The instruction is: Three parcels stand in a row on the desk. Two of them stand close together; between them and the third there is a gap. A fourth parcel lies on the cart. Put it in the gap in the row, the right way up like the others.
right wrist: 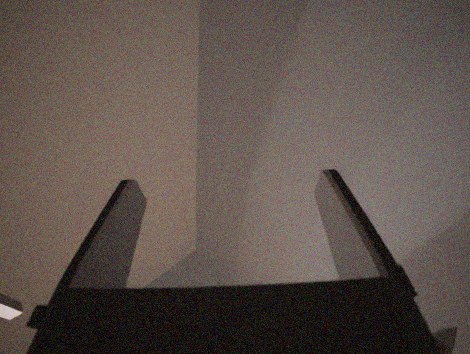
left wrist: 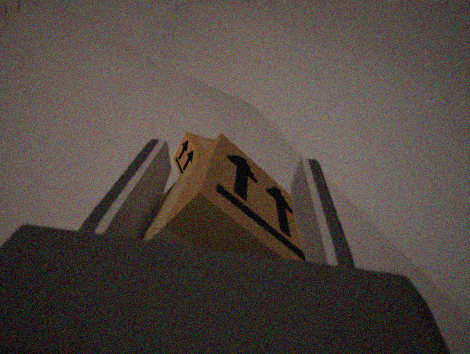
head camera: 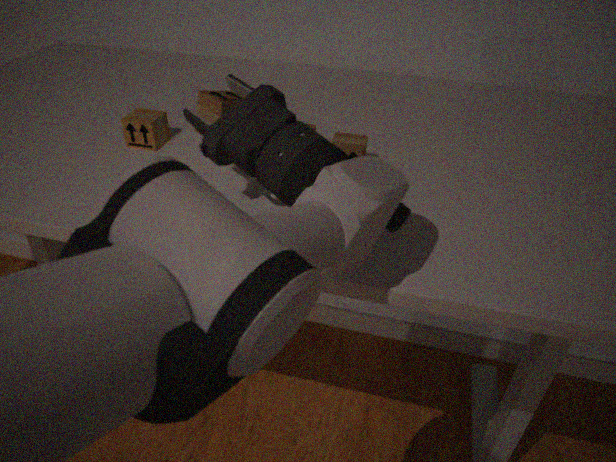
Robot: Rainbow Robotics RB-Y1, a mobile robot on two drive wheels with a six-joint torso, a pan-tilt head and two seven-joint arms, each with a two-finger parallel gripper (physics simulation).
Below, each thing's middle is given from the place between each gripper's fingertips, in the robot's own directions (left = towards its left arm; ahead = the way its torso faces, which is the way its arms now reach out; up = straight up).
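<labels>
The tan cardboard parcel (head camera: 212,104) is 20 mm lower than my left hand and 30 mm to the right of it. As for my right hand, it's 540 mm to the right of the parcel, 240 mm higher than it and 70 mm short of it. So going by its middle, the tan cardboard parcel is nearer to my left hand than to my right hand.
</labels>
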